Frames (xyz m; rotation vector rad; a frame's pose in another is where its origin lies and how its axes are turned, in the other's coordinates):
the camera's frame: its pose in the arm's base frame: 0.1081 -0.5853 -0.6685 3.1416 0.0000 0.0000
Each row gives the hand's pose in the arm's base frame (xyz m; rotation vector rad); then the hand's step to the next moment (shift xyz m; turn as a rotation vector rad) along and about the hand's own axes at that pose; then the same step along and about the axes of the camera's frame.
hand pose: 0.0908 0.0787 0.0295 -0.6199 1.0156 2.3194
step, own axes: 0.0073 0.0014 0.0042 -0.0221 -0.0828 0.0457
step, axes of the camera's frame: -0.0072 -0.0045 0.0010 0.0596 -0.0767 0.0023
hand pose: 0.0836 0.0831 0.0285 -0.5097 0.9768 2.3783
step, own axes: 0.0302 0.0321 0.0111 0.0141 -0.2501 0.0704
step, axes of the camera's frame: -0.0445 0.0019 -0.0091 0.1253 -0.2078 0.0938
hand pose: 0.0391 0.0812 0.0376 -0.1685 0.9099 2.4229
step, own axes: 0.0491 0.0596 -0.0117 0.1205 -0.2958 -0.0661
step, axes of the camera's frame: -0.0739 0.0230 -0.0108 0.0499 -0.1962 0.2558
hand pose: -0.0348 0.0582 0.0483 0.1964 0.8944 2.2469
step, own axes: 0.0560 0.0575 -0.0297 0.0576 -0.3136 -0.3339
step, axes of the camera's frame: -0.0846 0.0090 -0.0091 0.0066 -0.0177 0.4613
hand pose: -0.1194 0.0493 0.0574 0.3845 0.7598 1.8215
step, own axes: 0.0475 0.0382 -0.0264 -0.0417 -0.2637 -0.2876
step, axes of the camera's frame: -0.0607 -0.0270 -0.0011 0.0352 0.0705 0.3844
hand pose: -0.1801 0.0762 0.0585 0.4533 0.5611 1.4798
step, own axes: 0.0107 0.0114 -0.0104 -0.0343 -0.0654 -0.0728
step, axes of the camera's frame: -0.0153 -0.0107 0.0022 0.0077 0.0414 0.0947
